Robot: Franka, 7 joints.
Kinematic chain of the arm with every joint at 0, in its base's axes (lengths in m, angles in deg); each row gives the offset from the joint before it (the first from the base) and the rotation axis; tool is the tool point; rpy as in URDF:
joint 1: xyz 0 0 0.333 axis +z
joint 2: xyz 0 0 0 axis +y
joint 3: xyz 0 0 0.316 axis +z
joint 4: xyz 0.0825 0 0 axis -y
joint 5: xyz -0.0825 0 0.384 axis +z
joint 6: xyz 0 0 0 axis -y
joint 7: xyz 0.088 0 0 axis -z
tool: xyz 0 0 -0.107 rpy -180 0 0
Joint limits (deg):
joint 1: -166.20..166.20
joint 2: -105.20..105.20
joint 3: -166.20..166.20
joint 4: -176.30..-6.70
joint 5: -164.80..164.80
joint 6: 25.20..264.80
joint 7: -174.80..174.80
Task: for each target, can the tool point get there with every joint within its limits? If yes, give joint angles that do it. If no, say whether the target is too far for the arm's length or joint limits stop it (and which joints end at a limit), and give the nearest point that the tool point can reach.
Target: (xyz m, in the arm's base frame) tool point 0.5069 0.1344 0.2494
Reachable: yes | joints 85.01 46.38 -60.08 -131.65 74.25 181.38 -133.98
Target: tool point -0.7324 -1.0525 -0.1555
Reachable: no: too far | nearest point -0.4579 -0.6580 0.0276 | short by 0.514 m
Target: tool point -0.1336 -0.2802 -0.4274
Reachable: no: joint limits stop it (at a limit: joint 2) | nearest point -0.1323 -0.2775 -0.3602 | short by 0.067 m
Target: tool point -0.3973 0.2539 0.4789
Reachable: yes | joints 52.08 -64.86 84.76 -144.95 30.69 222.88 -132.36
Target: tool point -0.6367 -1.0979 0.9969
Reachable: no: too far | nearest point -0.3814 -0.6576 0.7306 | short by 0.574 m
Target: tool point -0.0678 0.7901 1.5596
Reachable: no: too far | nearest point -0.0398 0.4641 1.0534 | short by 0.603 m
